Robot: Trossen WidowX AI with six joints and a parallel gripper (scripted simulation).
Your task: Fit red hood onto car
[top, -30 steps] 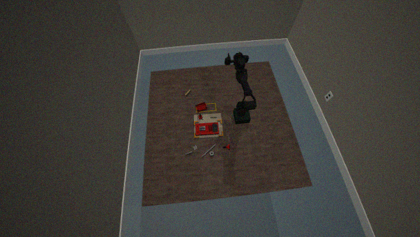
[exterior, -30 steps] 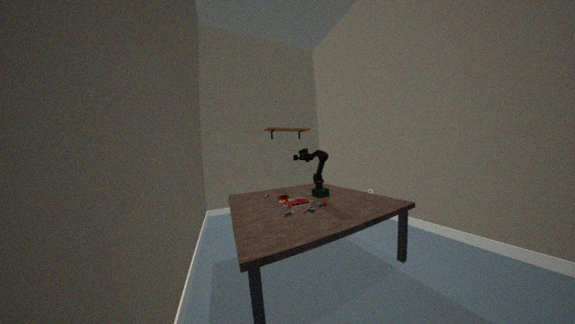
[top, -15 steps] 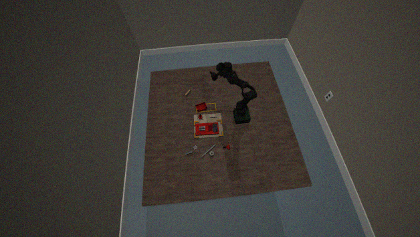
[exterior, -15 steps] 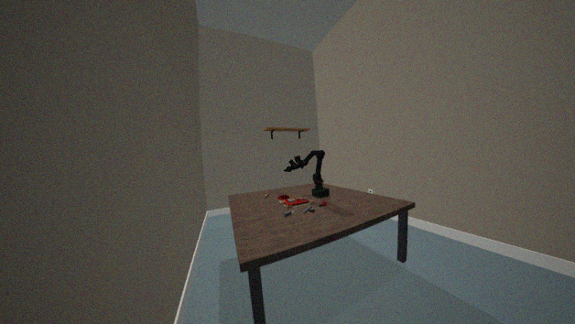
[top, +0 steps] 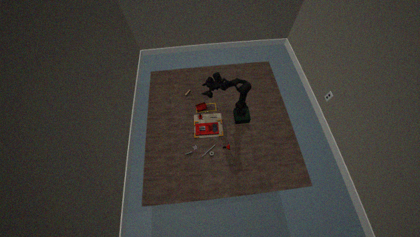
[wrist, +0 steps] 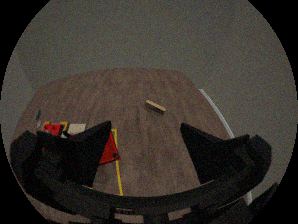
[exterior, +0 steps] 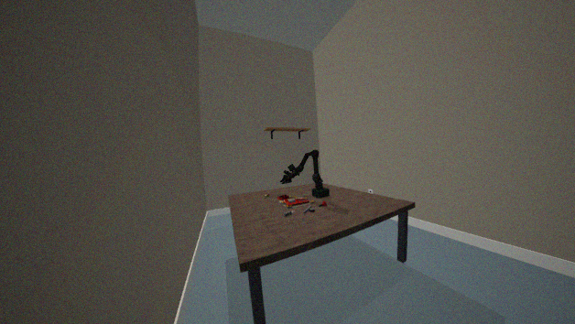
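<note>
The red hood is 13 cm below my gripper tip, 10 cm to the left of it and 1 cm ahead of it. Round my gripper tip: metal rod: 52 cm to the left, 14 cm below, 6 cm behind; then short wooden dowel: 15 cm ahead, 13 cm below, 6 cm to the right.
</note>
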